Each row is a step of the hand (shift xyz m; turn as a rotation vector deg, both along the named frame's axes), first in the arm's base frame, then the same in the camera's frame.
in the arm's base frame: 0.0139 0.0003 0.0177 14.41 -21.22 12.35
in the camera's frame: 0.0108 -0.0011 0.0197 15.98 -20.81 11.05
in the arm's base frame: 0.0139 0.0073 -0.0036 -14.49 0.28 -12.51
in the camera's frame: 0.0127 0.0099 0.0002 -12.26 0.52 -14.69
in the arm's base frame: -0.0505 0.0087 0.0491 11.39 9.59 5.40
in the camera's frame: -0.0580 -0.0086 0.0399 8.53 9.96 8.88
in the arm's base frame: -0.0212 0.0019 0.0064 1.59 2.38 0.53
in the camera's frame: -0.0219 -0.0026 0.0027 1.04 2.44 1.20
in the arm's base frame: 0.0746 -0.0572 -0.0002 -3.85 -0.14 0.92
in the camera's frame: 0.0829 -0.0442 0.0038 -3.86 -0.89 0.17
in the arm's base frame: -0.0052 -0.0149 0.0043 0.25 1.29 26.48
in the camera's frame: -0.0030 -0.0161 0.0008 -3.96 -3.84 25.93
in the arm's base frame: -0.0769 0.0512 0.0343 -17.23 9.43 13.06
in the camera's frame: -0.0891 0.0315 0.0279 -20.41 4.03 11.12
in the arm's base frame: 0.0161 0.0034 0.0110 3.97 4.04 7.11
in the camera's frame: 0.0134 0.0036 0.0141 2.07 3.13 8.28
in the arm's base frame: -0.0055 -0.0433 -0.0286 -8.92 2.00 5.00
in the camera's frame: 0.0067 -0.0373 -0.0359 -9.78 -0.37 3.57
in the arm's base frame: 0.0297 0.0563 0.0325 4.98 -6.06 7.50
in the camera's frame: 0.0139 0.0527 0.0462 4.81 -6.58 7.16
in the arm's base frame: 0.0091 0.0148 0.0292 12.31 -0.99 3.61
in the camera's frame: 0.0018 0.0101 0.0324 11.60 0.19 5.55
